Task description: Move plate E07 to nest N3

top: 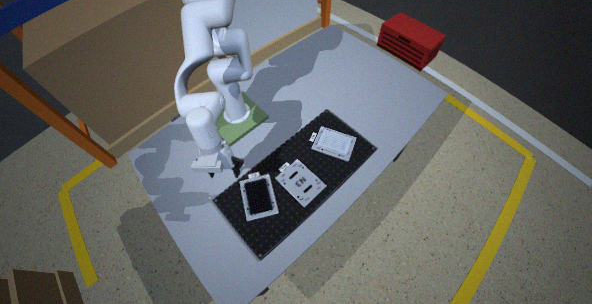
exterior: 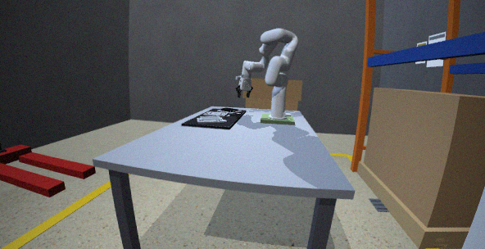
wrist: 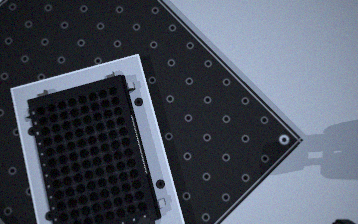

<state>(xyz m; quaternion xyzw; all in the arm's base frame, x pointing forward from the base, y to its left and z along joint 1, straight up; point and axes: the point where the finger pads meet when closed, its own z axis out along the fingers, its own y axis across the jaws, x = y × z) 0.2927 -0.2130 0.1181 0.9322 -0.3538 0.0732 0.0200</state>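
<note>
Right now the white well plate is 12 cm ahead of my hand, 44 cm to the left of it and 11 cm below it. From my hand the other things lie so: nest N2 (12 cm ahead, 44 cm to the left, 12 cm below); black well plate (10 cm ahead, 5 cm to the left, 11 cm below); nest N3 (16 cm ahead, 21 cm to the left, 12 cm below).
</note>
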